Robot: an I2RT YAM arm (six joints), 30 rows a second.
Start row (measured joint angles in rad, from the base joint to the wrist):
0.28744, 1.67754, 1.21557, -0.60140, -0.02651, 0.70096
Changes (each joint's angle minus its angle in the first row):
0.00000, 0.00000, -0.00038, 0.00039, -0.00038, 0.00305
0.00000, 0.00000, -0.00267, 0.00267, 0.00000, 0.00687
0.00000, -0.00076, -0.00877, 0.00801, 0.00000, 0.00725
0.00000, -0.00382, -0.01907, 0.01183, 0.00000, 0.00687
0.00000, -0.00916, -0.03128, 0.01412, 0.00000, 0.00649
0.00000, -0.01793, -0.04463, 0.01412, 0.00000, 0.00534
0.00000, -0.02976, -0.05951, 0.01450, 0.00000, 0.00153
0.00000, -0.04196, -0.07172, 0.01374, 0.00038, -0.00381
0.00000, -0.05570, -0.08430, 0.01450, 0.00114, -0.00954
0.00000, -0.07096, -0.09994, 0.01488, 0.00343, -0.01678
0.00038, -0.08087, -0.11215, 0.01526, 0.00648, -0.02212
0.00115, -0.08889, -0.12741, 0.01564, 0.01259, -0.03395
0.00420, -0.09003, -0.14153, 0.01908, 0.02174, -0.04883
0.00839, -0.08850, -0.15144, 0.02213, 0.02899, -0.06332
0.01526, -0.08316, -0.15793, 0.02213, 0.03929, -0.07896
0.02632, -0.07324, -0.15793, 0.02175, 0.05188, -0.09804
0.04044, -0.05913, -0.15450, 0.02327, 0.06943, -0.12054
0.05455, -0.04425, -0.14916, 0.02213, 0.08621, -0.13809
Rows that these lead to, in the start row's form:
0.28744, 1.67754, 1.21519, -0.60101, -0.02689, 0.70401
0.28744, 1.67754, 1.21290, -0.59873, -0.02651, 0.70783
0.28744, 1.67678, 1.20680, -0.59339, -0.02651, 0.70821
0.28744, 1.67372, 1.19650, -0.58957, -0.02651, 0.70783
0.28744, 1.66838, 1.18429, -0.58728, -0.02651, 0.70745
0.28744, 1.65961, 1.17094, -0.58728, -0.02651, 0.70630
0.28744, 1.64778, 1.15606, -0.58690, -0.02651, 0.70249
0.28744, 1.63558, 1.14385, -0.58766, -0.02613, 0.69715
0.28744, 1.62184, 1.13127, -0.58690, -0.02537, 0.69142
0.28744, 1.60658, 1.11563, -0.58652, -0.02308, 0.68418
0.28782, 1.59667, 1.10342, -0.58614, -0.02003, 0.67884
0.28859, 1.58865, 1.08816, -0.58576, -0.01392, 0.66701
0.29164, 1.58751, 1.07404, -0.58232, -0.00477, 0.65213
0.29583, 1.58904, 1.06413, -0.57927, 0.00248, 0.63764
0.30270, 1.59438, 1.05764, -0.57927, 0.01278, 0.62200
0.31376, 1.60430, 1.05764, -0.57965, 0.02537, 0.60292
0.32788, 1.61841, 1.06107, -0.57813, 0.04292, 0.58042
0.34199, 1.63329, 1.06641, -0.57927, 0.05970, 0.56287

